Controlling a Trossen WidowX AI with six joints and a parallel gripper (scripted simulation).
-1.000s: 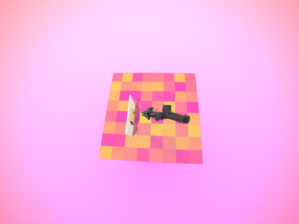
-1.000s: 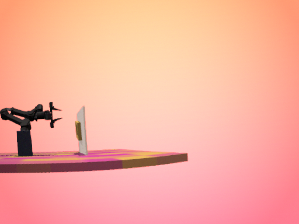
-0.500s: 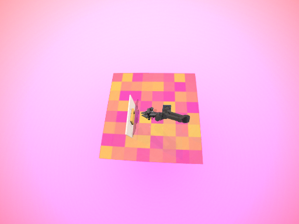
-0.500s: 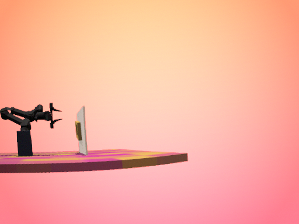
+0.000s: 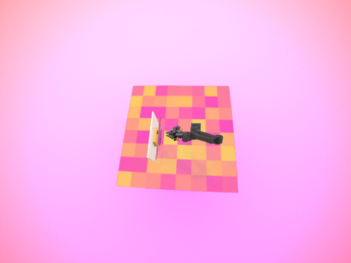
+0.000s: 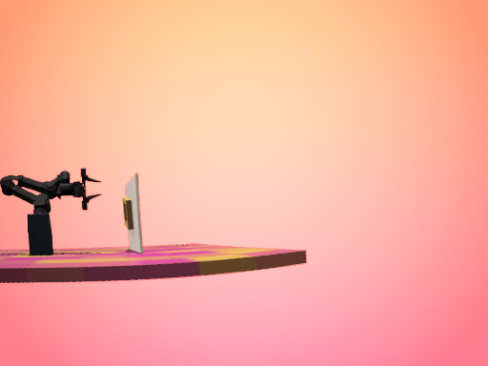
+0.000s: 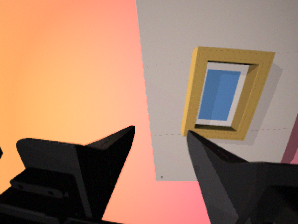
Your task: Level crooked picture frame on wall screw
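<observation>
My gripper tip is now 130 mm short of the gold picture frame, 10 mm to the left of it and 110 mm above it. Round my gripper tip: wall panel: 140 mm ahead, 130 mm below.
</observation>
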